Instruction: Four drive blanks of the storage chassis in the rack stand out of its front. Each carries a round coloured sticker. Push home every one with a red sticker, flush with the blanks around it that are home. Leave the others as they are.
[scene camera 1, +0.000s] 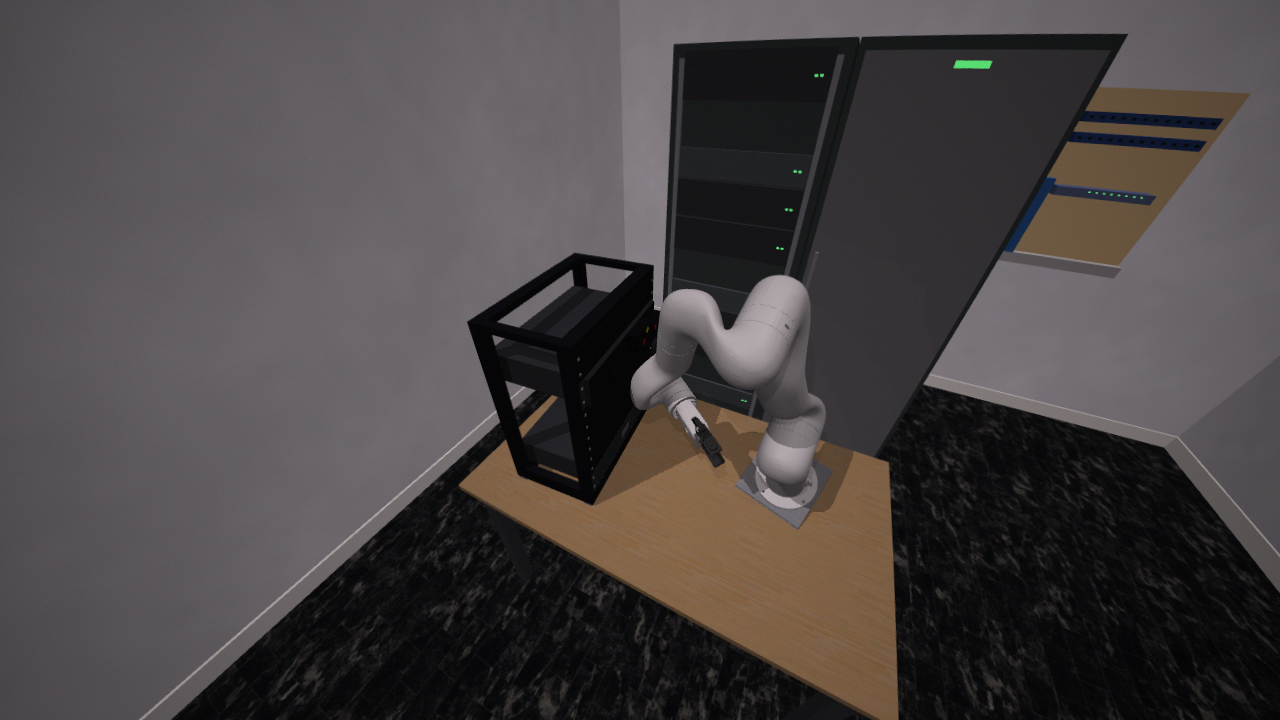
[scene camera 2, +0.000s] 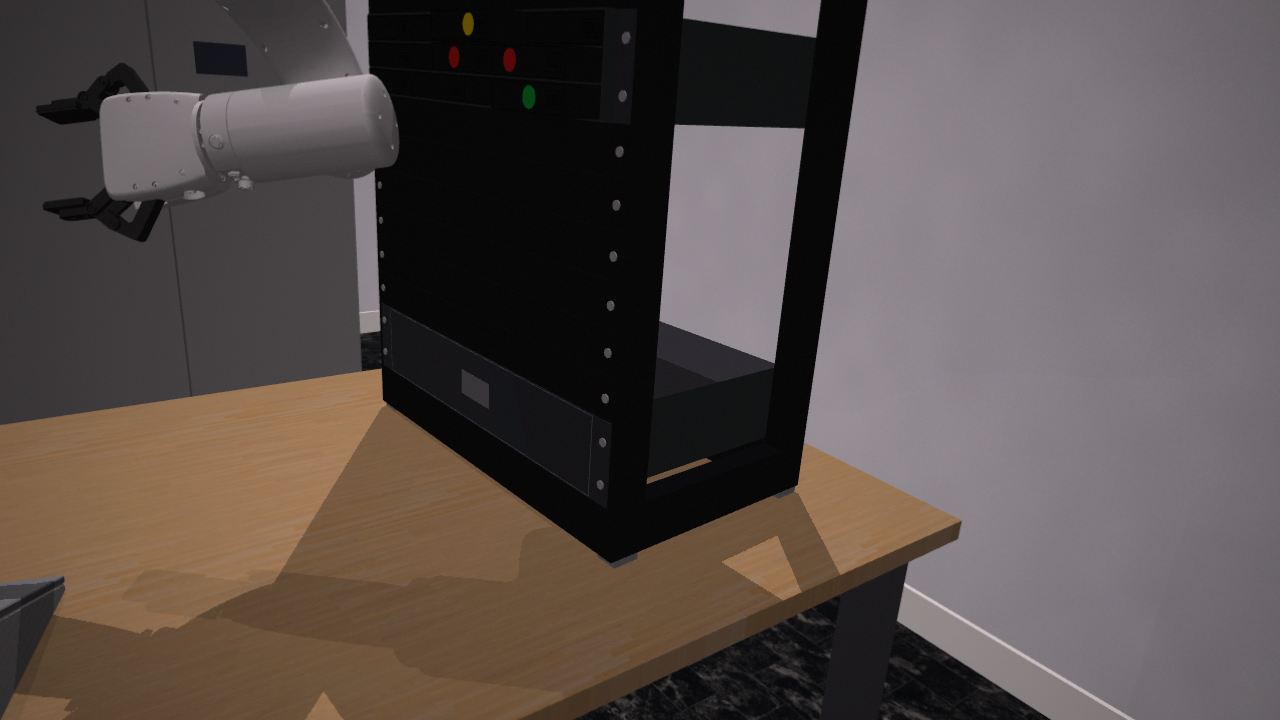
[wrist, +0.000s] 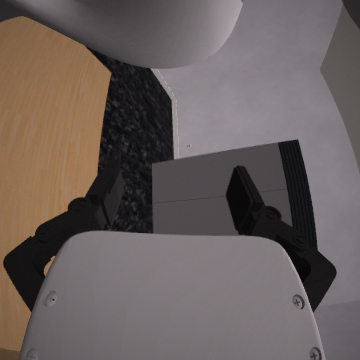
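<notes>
The storage chassis (scene camera 2: 614, 67) sits high in the black rack (scene camera 2: 651, 268) (scene camera 1: 487, 385). Its dark front carries a yellow sticker (scene camera 2: 468, 24) in the upper row, a left red sticker (scene camera 2: 453, 57) and a right red sticker (scene camera 2: 509, 60) side by side in the row below, and a green sticker (scene camera 2: 529, 96) in the row under that. How far each blank stands out is too dark to tell. My gripper (scene camera 1: 712, 454) (scene camera 2: 42, 159) (wrist: 176, 176) is open and empty, in front of the rack and apart from it, pointing away from the chassis front.
The rack stands on the wooden table (scene camera 1: 760, 591) (scene camera 2: 223, 501) (wrist: 45, 125). A lower unit (scene camera 2: 537, 429) fills the rack's bottom. The arm's base (scene camera 1: 787, 492) is bolted near the table's far edge in scene camera 1. Tall cabinets (scene camera 1: 930, 197) stand behind the table.
</notes>
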